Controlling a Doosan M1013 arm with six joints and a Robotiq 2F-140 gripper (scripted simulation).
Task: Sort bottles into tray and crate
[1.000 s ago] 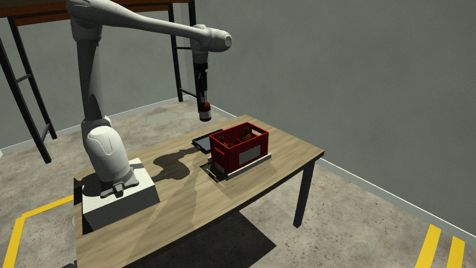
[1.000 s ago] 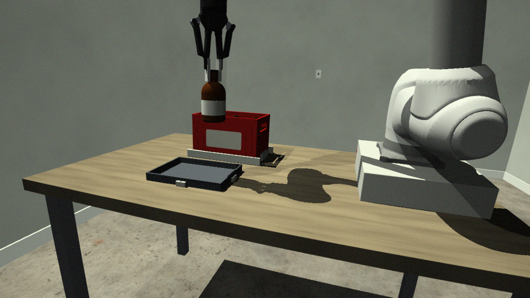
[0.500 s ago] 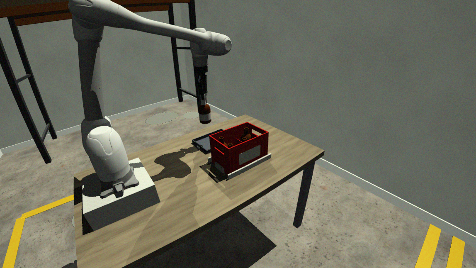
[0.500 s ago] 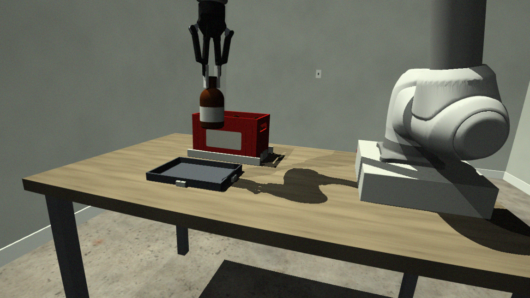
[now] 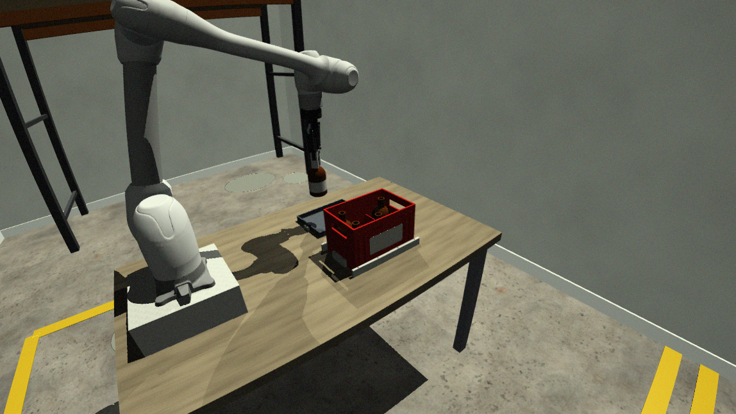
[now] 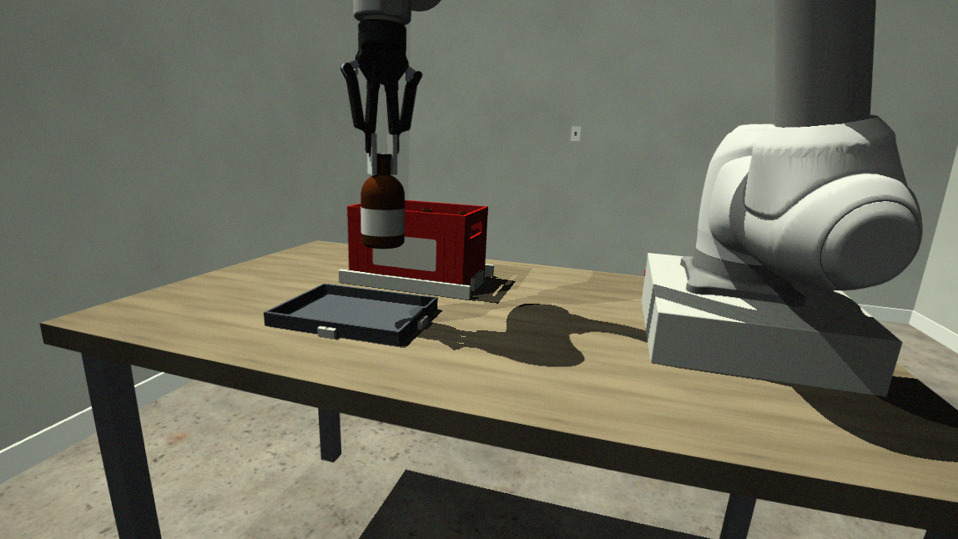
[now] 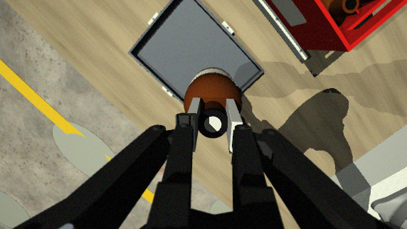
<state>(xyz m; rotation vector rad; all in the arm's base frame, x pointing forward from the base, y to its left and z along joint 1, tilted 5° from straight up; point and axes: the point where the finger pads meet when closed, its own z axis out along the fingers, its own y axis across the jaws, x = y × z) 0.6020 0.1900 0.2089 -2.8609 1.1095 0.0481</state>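
Now: hand 7 cm above the brown capped bottle. The rest, counted from my hand: red crate: 6 cm ahead, 28 cm to the right, 21 cm below; dark tray: 5 cm ahead, 1 cm to the left, 28 cm below.
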